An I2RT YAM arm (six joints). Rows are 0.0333 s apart.
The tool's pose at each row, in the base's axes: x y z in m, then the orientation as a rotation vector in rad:
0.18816, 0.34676, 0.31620, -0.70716, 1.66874, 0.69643
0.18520, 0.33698, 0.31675, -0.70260, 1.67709, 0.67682
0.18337, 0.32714, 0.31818, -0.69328, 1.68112, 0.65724
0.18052, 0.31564, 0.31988, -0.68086, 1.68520, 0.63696
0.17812, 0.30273, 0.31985, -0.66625, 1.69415, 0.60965
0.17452, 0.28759, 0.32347, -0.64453, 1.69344, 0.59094
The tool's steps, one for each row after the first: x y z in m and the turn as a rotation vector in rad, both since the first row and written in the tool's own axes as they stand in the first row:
0.00090, -0.00400, -0.00937, 0.01639, 0.00725, -0.00479
0.00074, -0.00883, -0.01826, 0.03497, 0.00891, -0.00878
0.00065, -0.01393, -0.02908, 0.05574, 0.00954, -0.01142
0.00231, -0.02042, -0.04038, 0.08280, 0.01448, -0.01458
0.00081, -0.02714, -0.05480, 0.10729, 0.00733, -0.01323

